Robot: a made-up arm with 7 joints.
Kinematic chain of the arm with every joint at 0, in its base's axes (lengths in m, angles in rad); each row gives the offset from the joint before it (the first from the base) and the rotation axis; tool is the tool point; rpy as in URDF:
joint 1: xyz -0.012 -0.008 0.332 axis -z
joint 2: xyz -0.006 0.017 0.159 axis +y
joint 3: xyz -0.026 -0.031 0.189 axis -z
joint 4: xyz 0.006 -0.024 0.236 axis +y
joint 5: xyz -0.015 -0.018 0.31 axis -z
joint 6: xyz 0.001 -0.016 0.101 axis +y
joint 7: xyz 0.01 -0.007 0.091 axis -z
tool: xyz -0.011 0.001 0.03 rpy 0 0 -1.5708
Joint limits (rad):
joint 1: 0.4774..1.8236
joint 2: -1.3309..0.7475
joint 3: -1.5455..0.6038
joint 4: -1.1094..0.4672
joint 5: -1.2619..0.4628
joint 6: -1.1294..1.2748
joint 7: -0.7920..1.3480
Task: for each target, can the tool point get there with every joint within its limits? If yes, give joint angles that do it. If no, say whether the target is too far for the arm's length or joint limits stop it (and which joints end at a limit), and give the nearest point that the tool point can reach.
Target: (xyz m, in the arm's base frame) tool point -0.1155 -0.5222 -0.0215
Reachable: no: joint limits stop it (at a limit: joint 1, joint 2, joint 4, joint 6) | nearest point -0.7012 -0.0598 0.2874 | short by 0.808 m
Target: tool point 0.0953 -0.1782 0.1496
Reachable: no: joint limits stop it (at a limit: joint 1, joint 2, joint 3, joint 4, joint 6) | nearest point 0.3513 0.5289 0.1962 | short by 0.753 m
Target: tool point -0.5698 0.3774 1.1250
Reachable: yes | joints 0.7592 -0.8342 -0.3863 0.1966 -0.5058 -0.9292 0.5554
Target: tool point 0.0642 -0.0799 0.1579
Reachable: no: joint limits stop it (at a limit: joint 1, joint 2, joint 4, joint 6) | nearest point 0.2864 0.5536 0.1648 | short by 0.671 m
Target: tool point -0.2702 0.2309 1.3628
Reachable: yes | joints 1.0810 -0.3442 -0.8853 -0.2543 0.1512 0.6397 0.0290
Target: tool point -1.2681 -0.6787 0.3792
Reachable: no: too far | nearest point -0.8068 -0.1533 0.5026 | short by 0.710 m
